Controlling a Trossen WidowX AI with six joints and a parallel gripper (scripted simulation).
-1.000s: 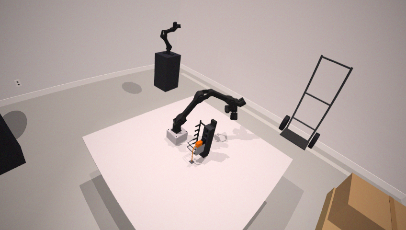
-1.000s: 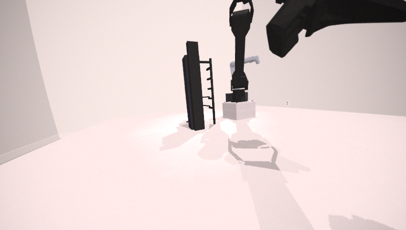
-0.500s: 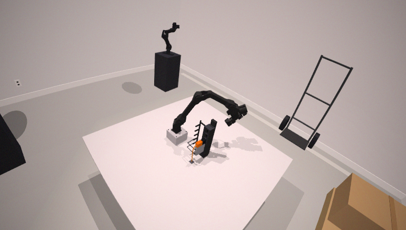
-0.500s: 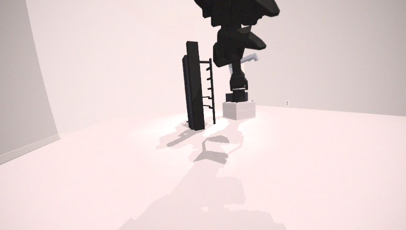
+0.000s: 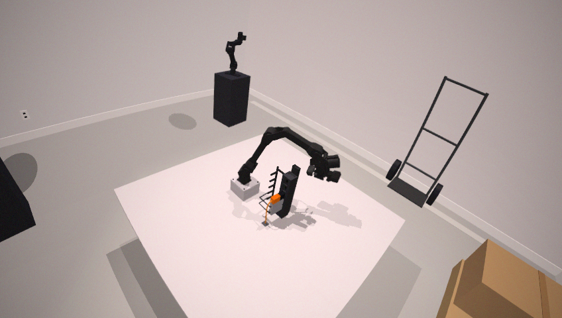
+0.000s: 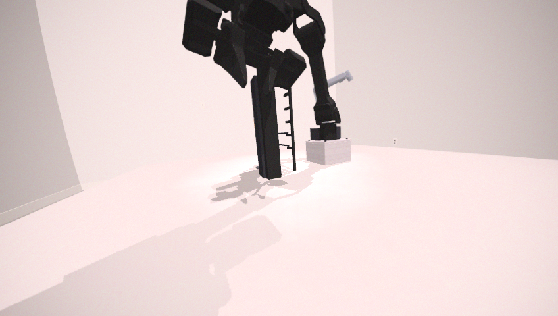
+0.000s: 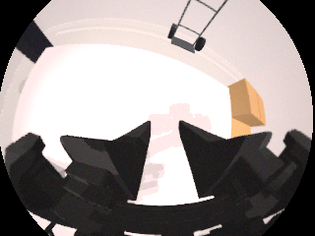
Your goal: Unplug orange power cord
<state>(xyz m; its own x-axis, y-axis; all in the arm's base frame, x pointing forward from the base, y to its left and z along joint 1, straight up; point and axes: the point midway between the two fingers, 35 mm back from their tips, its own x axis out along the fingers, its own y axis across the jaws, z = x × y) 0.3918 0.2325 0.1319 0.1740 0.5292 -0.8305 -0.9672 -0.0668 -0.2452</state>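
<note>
My gripper tip is now 29 cm to the left of the orange plug, 13 cm past it and 1 cm above it.
</note>
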